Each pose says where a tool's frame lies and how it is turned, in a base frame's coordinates. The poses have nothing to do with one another.
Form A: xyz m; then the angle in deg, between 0 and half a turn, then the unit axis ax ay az.
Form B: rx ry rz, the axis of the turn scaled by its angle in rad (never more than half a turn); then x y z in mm. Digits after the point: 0 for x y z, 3 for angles.
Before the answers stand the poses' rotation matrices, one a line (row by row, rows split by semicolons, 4 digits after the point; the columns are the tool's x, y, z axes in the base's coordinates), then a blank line. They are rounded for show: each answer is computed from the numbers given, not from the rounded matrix.
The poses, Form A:
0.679, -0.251, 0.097, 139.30, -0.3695, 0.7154, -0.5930
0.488, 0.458, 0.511, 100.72, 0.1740, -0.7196, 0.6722
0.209, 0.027, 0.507, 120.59, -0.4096, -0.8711, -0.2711
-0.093, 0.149, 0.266, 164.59, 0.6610, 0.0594, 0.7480
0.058, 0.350, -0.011, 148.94, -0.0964, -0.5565, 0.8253
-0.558, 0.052, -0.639, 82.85, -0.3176, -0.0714, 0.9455
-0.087, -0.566, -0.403, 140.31, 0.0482, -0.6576, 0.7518
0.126, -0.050, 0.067, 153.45, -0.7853, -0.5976, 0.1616
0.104, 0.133, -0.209, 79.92, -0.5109, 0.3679, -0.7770
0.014, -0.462, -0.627, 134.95, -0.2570, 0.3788, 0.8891
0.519, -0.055, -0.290, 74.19, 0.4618, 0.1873, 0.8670
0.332, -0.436, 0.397, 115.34, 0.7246, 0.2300, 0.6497
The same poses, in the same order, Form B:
-0.5181 -0.0781 0.8518; -0.8515 0.1417 -0.5049; -0.0813 -0.9868 -0.1399
-0.1501 -0.8090 -0.5683; 0.5120 0.4282 -0.7447; 0.8458 -0.4028 0.3499
-0.2558 0.7717 -0.5823; 0.3050 0.6360 0.7089; 0.9174 0.0037 -0.3980
-0.1059 -0.1216 0.9869; 0.2759 -0.9571 -0.0884; 0.9553 0.2629 0.1349
-0.8394 -0.3262 -0.4348; 0.5254 -0.2817 -0.8029; 0.1394 -0.9024 0.4078
0.2128 -0.9183 -0.3338; 0.9580 0.1289 0.2560; -0.1921 -0.3742 0.9072
-0.7654 -0.5362 -0.3558; 0.4240 -0.0043 -0.9056; 0.4841 -0.8441 0.2307
0.2739 0.8169 -0.5076; 0.9614 -0.2179 0.1681; 0.0267 -0.5340 -0.8451
0.3903 0.6099 0.6897; -0.9200 0.2867 0.2672; -0.0347 -0.7388 0.6730
-0.5938 -0.7953 -0.1218; 0.4631 -0.4616 0.7566; -0.6580 0.3928 0.6424
0.4276 -0.7713 0.4715; 0.8971 0.2980 -0.3262; 0.1111 0.5625 0.8193
0.3217 -0.3492 0.8801; 0.8251 -0.3525 -0.4415; 0.4644 0.8682 0.1747

-0.898, 1.739, -1.442, 679, -251, 97
0.306, -1.265, 1.182, 488, 458, 511
-0.862, -1.833, -0.571, 209, 27, 507
1.899, 0.171, 2.149, -93, 149, 266
-0.251, -1.447, 2.145, 58, 350, -11
-0.459, -0.103, 1.367, -558, 52, -639
0.118, -1.610, 1.841, -87, -566, -403
-2.103, -1.601, 0.433, 126, -50, 67
-0.713, 0.513, -1.084, 104, 133, -209
-0.605, 0.892, 2.094, 14, -462, -627
0.598, 0.243, 1.123, 519, -55, -290
1.459, 0.463, 1.308, 332, -436, 397

